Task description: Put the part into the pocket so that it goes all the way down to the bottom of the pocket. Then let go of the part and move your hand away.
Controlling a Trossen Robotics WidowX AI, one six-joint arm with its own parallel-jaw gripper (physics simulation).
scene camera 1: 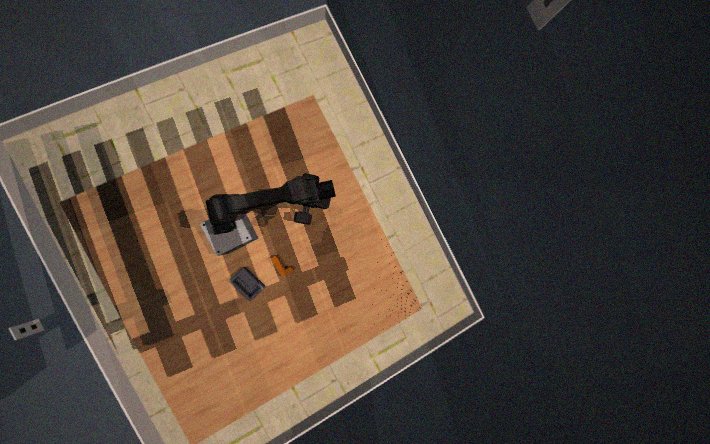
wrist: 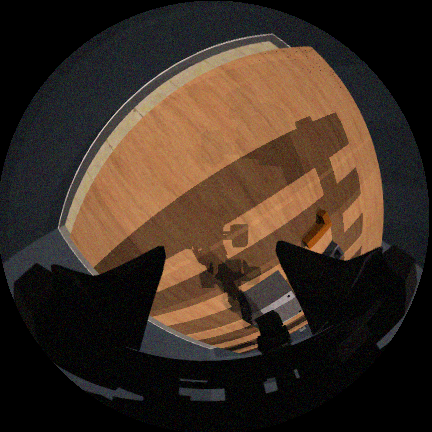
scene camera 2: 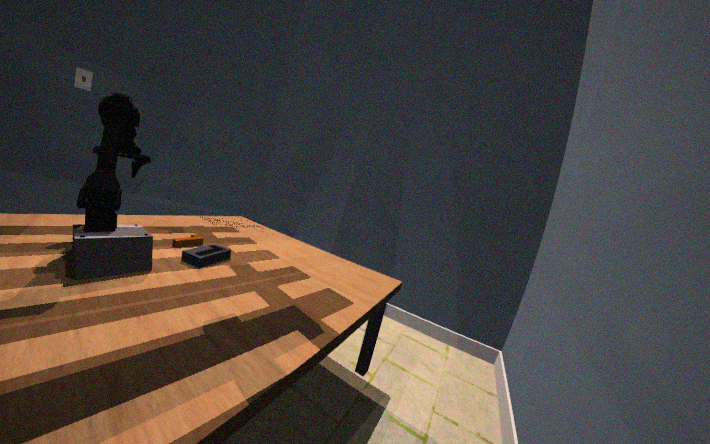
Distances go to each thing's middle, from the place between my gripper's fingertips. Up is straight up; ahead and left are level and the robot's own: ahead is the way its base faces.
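If you picture the pocket block (scene camera 2: 202,256), my hand is well to the left of it, a good way short of it, and a good bit above it.
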